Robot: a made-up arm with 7 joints. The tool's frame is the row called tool.
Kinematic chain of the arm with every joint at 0, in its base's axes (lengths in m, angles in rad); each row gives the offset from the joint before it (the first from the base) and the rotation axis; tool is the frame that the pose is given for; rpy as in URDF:
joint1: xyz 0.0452 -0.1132 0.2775 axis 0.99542 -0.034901 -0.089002
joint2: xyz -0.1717 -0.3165 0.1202 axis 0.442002 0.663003 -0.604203
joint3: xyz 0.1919 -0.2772 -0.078 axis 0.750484 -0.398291 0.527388
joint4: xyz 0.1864 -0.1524 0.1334 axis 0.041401 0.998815 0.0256
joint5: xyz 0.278 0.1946 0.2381 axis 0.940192 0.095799 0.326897
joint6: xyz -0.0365 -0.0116 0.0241 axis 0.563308 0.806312 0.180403
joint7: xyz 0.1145 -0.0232 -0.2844 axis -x
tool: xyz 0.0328 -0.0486 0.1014 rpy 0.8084 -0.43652 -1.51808
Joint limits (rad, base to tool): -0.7..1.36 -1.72..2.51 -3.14..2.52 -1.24..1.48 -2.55..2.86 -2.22..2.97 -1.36..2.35
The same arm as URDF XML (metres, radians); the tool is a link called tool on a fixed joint. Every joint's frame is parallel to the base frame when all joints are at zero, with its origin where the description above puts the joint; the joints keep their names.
<robot name="arm">
  <link name="base"/>
  <link name="link1"/>
  <link name="link2"/>
  <link name="link3"/>
  <link name="link4"/>
  <link name="link5"/>
  <link name="link6"/>
  <link name="link7"/>
  <link name="tool"/>
  <joint name="joint1" type="revolute">
    <parent link="base"/>
    <child link="link1"/>
    <origin xyz="0.0452 -0.1132 0.2775" rpy="0.0000 0.0000 0.0000"/>
    <axis xyz="0.99542 -0.034901 -0.089002"/>
    <limit lower="-0.7000" upper="1.3600"/>
  </joint>
  <joint name="joint2" type="revolute">
    <parent link="link1"/>
    <child link="link2"/>
    <origin xyz="-0.1717 -0.3165 0.1202" rpy="0.0000 0.0000 0.0000"/>
    <axis xyz="0.442002 0.663003 -0.604203"/>
    <limit lower="-1.7200" upper="2.5100"/>
  </joint>
  <joint name="joint3" type="revolute">
    <parent link="link2"/>
    <child link="link3"/>
    <origin xyz="0.1919 -0.2772 -0.0780" rpy="0.0000 0.0000 0.0000"/>
    <axis xyz="0.750484 -0.398291 0.527388"/>
    <limit lower="-3.1400" upper="2.5200"/>
  </joint>
  <joint name="joint4" type="revolute">
    <parent link="link3"/>
    <child link="link4"/>
    <origin xyz="0.1864 -0.1524 0.1334" rpy="0.0000 0.0000 0.0000"/>
    <axis xyz="0.041401 0.998815 0.0256"/>
    <limit lower="-1.2400" upper="1.4800"/>
  </joint>
  <joint name="joint5" type="revolute">
    <parent link="link4"/>
    <child link="link5"/>
    <origin xyz="0.2780 0.1946 0.2381" rpy="0.0000 0.0000 0.0000"/>
    <axis xyz="0.940192 0.095799 0.326897"/>
    <limit lower="-2.5500" upper="2.8600"/>
  </joint>
  <joint name="joint6" type="revolute">
    <parent link="link5"/>
    <child link="link6"/>
    <origin xyz="-0.0365 -0.0116 0.0241" rpy="0.0000 0.0000 0.0000"/>
    <axis xyz="0.563308 0.806312 0.180403"/>
    <limit lower="-2.2200" upper="2.9700"/>
  </joint>
  <joint name="joint7" type="revolute">
    <parent link="link6"/>
    <child link="link7"/>
    <origin xyz="0.1145 -0.0232 -0.2844" rpy="0.0000 0.0000 0.0000"/>
    <axis xyz="-1 0 0"/>
    <limit lower="-1.3600" upper="2.3500"/>
  </joint>
  <joint name="tool_fixed" type="fixed">
    <parent link="link7"/>
    <child link="tool"/>
    <origin xyz="0.0328 -0.0486 0.1014" rpy="0.8084 -0.4365 -1.5181"/>
  </joint>
</robot>

